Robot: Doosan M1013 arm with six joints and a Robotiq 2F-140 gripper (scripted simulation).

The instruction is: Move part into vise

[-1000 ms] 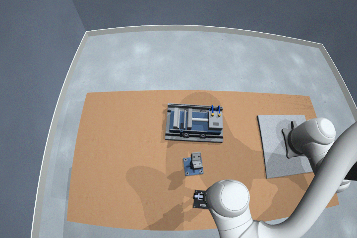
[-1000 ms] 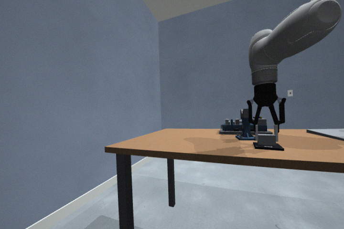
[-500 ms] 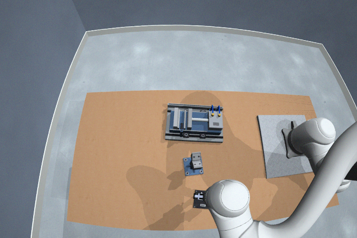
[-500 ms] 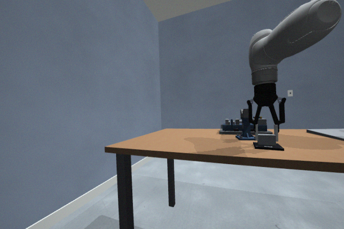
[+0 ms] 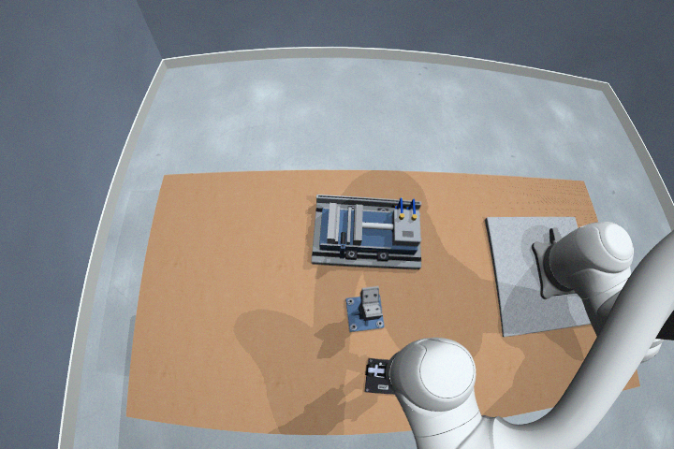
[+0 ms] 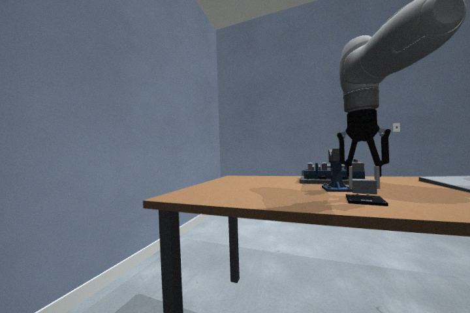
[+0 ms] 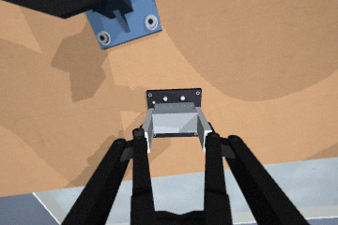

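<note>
My gripper is now 1 cm to the right of the black infeed plate and 6 cm above it. From my hand the other things lie so: part (1 cm to the right, 3 cm below); then work stop (10 cm ahead, 33 cm to the right, 2 cm above); then V-block post (4 cm ahead, 16 cm to the right, 1 cm below).
</note>
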